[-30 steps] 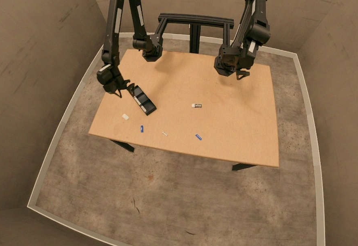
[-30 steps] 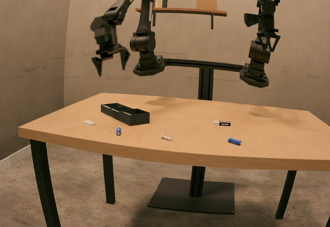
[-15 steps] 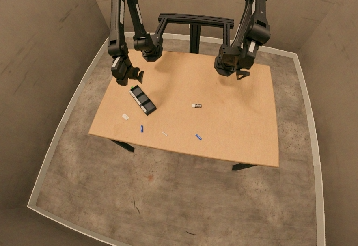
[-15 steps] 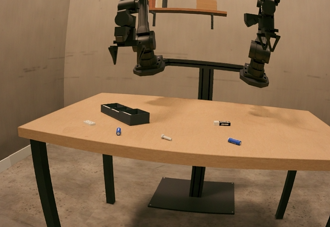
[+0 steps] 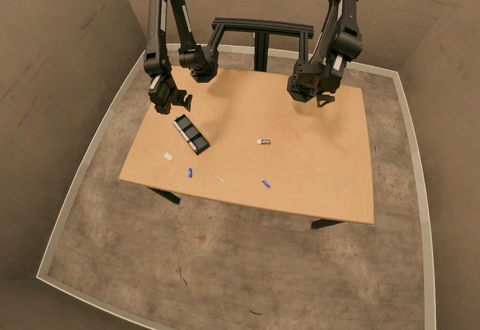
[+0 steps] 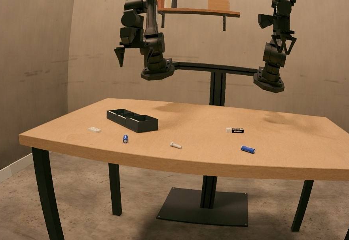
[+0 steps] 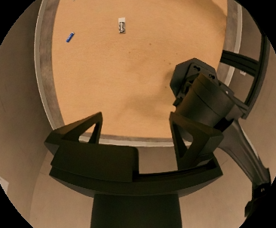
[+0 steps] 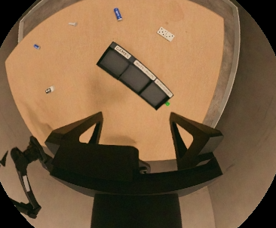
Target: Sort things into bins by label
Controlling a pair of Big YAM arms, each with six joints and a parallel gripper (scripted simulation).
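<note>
The black bin tray is 200 mm below my right hand. The rest, counted from my right hand: green die 210 mm below, 120 mm to the right, 80 mm behind; white bolt 230 mm to the left, 220 mm below, 200 mm ahead; flat white block 220 mm below, 160 mm ahead, 70 mm to the right.
</note>
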